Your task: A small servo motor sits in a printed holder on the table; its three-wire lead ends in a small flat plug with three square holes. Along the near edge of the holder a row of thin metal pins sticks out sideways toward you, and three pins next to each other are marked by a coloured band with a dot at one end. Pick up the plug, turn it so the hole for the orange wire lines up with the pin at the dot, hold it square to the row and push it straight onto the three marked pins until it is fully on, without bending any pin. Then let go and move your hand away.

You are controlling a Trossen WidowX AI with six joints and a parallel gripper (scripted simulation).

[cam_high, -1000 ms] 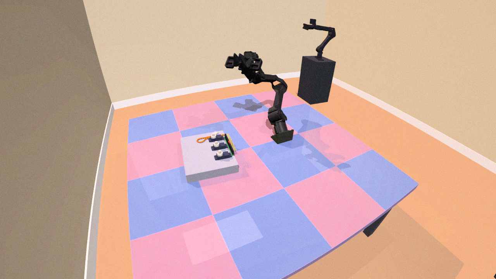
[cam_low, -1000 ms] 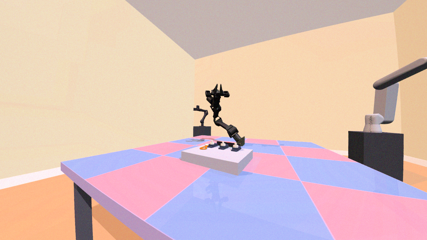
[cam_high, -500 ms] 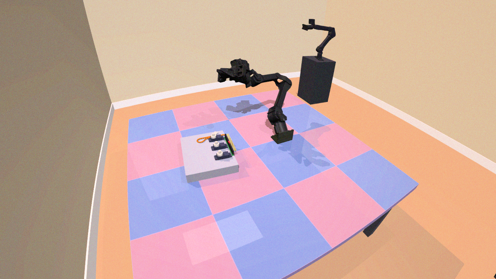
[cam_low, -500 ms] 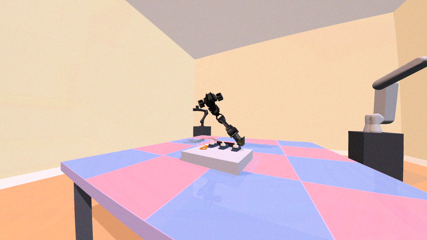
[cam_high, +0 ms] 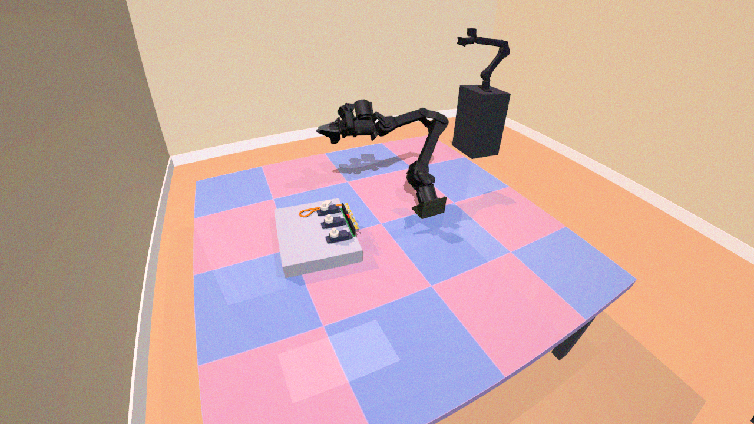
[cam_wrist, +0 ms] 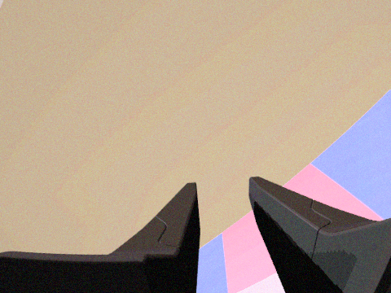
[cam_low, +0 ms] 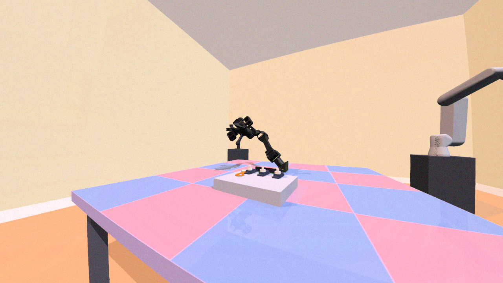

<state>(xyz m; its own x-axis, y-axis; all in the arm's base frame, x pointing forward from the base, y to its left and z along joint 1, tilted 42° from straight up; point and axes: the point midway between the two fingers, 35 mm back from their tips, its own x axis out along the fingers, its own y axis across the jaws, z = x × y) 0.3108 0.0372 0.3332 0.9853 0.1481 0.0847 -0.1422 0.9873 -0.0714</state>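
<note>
Right now the red band is 23 cm below my gripper tip, 21 cm to the left of it and 3 cm behind it. Also, from my gripper tip: pale holder block: 28 cm below, 20 cm to the left, 12 cm ahead; green band: 25 cm below, 21 cm to the left, 3 cm behind; pin header: 24 cm below, 21 cm to the left, 3 cm behind.
</note>
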